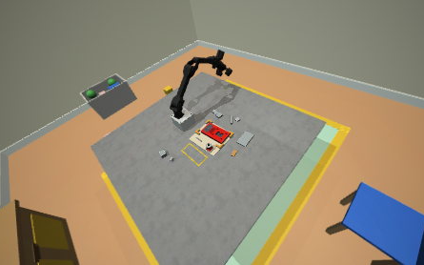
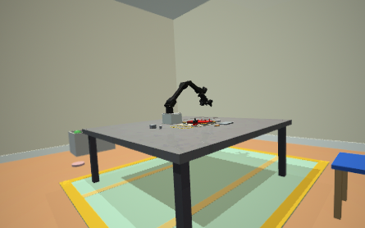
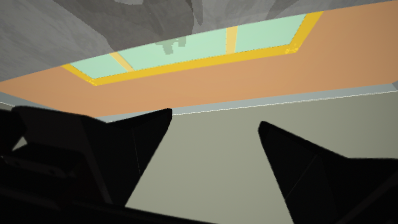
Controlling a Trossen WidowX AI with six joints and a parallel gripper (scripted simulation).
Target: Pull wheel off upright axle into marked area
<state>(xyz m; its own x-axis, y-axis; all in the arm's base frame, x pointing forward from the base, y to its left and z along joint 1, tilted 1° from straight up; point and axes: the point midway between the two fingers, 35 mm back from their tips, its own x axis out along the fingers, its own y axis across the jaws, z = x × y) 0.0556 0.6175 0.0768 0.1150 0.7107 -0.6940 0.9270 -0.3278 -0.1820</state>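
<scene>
My gripper tip is now 29 cm short of the wheel, 73 cm to the left of it and 9 cm above it. From my gripper tip the other things lie so: black axle 29 cm ahead, 73 cm to the right, 10 cm below.
</scene>
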